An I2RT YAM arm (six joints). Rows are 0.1 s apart.
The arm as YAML. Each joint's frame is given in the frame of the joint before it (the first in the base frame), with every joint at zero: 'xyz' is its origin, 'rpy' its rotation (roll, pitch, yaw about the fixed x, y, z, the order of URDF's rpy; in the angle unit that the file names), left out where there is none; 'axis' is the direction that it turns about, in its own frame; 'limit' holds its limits. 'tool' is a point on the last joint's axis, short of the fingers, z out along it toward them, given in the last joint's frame.
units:
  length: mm
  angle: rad
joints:
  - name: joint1
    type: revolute
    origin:
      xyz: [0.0, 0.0, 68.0]
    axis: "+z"
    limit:
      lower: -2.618
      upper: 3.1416
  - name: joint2
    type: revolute
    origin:
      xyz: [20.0, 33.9, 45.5]
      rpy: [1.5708, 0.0, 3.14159]
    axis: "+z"
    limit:
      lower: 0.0
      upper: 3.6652
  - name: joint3
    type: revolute
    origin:
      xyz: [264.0, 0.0, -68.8]
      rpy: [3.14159, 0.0, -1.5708]
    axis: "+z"
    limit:
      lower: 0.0
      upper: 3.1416
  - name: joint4
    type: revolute
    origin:
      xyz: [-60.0, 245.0, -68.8]
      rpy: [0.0, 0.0, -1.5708]
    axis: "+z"
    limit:
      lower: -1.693
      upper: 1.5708
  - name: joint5
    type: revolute
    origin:
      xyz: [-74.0, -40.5, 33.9]
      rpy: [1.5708, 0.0, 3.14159]
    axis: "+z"
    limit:
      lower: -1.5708
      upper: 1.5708
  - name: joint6
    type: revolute
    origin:
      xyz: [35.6, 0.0, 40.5]
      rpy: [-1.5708, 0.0, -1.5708]
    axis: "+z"
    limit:
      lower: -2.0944
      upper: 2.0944
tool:
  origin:
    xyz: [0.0, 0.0, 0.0]
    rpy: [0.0, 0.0, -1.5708]
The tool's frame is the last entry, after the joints.
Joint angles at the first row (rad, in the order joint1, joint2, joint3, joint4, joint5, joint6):
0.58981 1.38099 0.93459 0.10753 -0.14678 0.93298
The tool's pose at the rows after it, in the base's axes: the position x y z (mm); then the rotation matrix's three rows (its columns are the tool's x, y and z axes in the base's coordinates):
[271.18 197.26 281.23], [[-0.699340 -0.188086 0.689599], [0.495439 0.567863 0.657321], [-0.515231 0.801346 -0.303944]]
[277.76 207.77 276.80], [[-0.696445 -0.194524 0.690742], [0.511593 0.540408 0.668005], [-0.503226 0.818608 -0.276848]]
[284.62 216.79 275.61], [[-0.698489 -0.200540 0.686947], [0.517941 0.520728 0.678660], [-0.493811 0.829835 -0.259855]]
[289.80 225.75 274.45], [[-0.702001 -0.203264 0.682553], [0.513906 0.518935 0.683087], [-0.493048 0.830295 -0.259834]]
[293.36 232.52 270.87], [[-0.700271 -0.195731 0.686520], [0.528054 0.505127 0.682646], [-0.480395 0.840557 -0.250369]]
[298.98 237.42 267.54], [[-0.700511 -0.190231 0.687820], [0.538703 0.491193 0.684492], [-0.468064 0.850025 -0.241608]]
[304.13 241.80 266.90], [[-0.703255 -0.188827 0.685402], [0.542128 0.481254 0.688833], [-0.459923 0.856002 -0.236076]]
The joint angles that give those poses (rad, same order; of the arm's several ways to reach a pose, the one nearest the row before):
0.61403 1.44345 0.96067 0.17078 -0.14038 0.95429
0.62845 1.49267 0.97391 0.23561 -0.13470 0.98056
0.63734 1.53626 1.00218 0.26865 -0.13708 0.99688
0.64904 1.57396 1.03437 0.27438 -0.13203 0.99919
0.65886 1.60458 1.04625 0.30340 -0.11975 1.02046
0.66004 1.63686 1.06232 0.32873 -0.11928 1.03761
0.66040 1.66296 1.08551 0.33725 -0.12387 1.04751

